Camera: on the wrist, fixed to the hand. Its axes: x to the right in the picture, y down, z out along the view.
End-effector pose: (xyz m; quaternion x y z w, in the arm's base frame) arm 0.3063 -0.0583 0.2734 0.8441 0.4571 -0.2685 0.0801
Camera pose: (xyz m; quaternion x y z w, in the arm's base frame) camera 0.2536 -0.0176 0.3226 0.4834 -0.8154 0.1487 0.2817
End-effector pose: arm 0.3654 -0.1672 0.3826 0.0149 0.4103 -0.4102 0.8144
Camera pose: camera 0.2862 -0.1886 0.3936 0.3952 0.0622 0.8250 0.3991
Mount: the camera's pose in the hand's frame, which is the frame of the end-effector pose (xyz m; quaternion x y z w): -0.0193 -0.0715 -0.0369 -0.0481 0.0613 0.9968 0.0180
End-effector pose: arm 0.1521 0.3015 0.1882 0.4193 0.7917 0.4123 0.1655
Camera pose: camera 0.1034 0.2450 0.1523 -0.7635 0.4134 -0.2362 0.4364
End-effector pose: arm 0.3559 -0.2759 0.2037 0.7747 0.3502 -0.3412 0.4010
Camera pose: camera 0.2966 -0.2184 0.2084 0.3646 -0.7249 0.4579 0.3631
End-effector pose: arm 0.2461 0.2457 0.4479 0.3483 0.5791 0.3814 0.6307
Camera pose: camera 0.2142 0.1952 0.3907 -0.5298 0.3165 -0.6848 0.3876
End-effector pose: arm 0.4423 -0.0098 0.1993 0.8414 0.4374 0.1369 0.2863
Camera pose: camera 0.3663 0.0203 0.1861 -0.4290 0.8199 -0.3605 0.1177
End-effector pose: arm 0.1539 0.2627 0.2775 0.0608 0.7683 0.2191 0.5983
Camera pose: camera 0.1364 0.1820 0.2724 -0.7247 0.0206 -0.6410 0.2518
